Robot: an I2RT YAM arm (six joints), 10 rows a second.
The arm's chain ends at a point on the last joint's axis. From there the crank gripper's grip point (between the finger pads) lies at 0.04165 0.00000 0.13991 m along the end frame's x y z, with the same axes.
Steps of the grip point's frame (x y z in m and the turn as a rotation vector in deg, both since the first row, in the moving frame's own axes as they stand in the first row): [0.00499, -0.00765, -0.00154, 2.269, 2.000, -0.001]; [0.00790, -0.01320, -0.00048, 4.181, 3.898, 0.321]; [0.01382, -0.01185, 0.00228, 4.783, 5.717, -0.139]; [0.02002, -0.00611, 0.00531, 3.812, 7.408, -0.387]
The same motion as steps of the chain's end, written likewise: [0.00013, -0.00214, 0.00011, 2.269, 2.000, -0.001]; [-0.00153, -0.00337, 0.00304, 4.181, 3.898, 0.321]; [0.00012, -0.00026, 0.00761, 4.783, 5.717, -0.139]; [0.00237, 0.00333, 0.01216, 3.812, 7.408, -0.387]
